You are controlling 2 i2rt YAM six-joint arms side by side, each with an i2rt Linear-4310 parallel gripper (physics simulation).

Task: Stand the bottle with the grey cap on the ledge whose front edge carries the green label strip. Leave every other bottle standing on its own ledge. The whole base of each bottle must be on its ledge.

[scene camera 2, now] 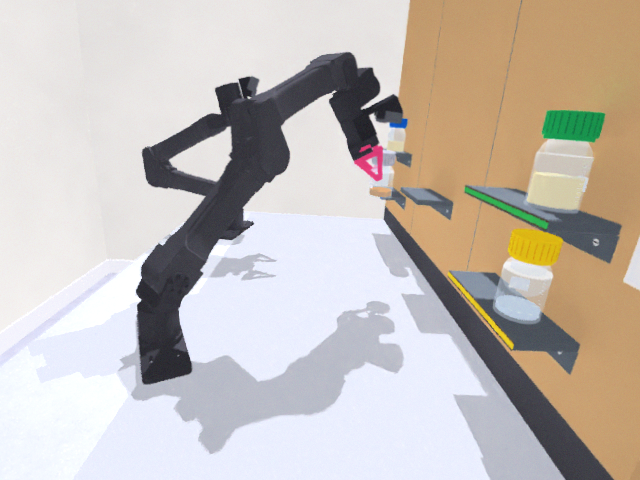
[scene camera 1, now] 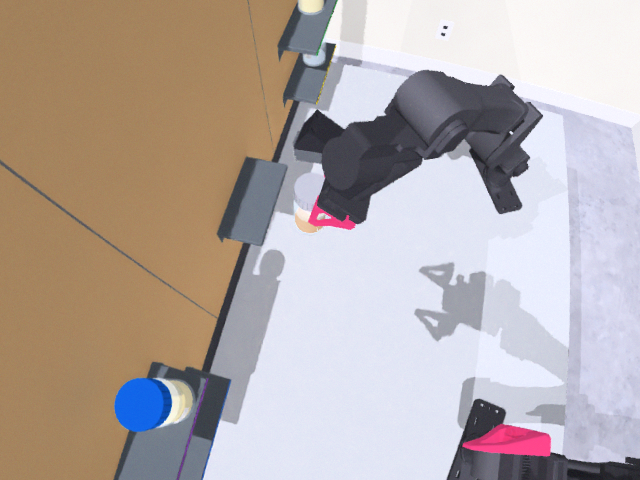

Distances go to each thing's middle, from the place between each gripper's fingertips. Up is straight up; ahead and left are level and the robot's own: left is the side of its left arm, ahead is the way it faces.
I see my right gripper 10 mm below the grey-capped bottle (scene camera 1: 308,186) and 10 mm short of it. Round my right hand: yellow-strip ledge (scene camera 2: 546,335) 410 mm to the right, 110 mm below, 110 mm ahead; then green-strip ledge (scene camera 2: 584,223) 410 mm to the right, 110 mm ahead, 30 mm above; then blue-capped bottle (scene camera 1: 141,404) 330 mm to the left, 120 mm ahead, 90 mm above.
My left gripper is now 33 cm short of the blue-capped bottle, 1 cm to the left of it and 7 cm above it. The rest, counted from my left hand: yellow-strip ledge (32 cm ahead, 75 cm to the right, 27 cm below); then green-strip ledge (32 cm ahead, 75 cm to the right, 13 cm below); then grey-capped bottle (22 cm ahead, 34 cm to the right, 16 cm below).
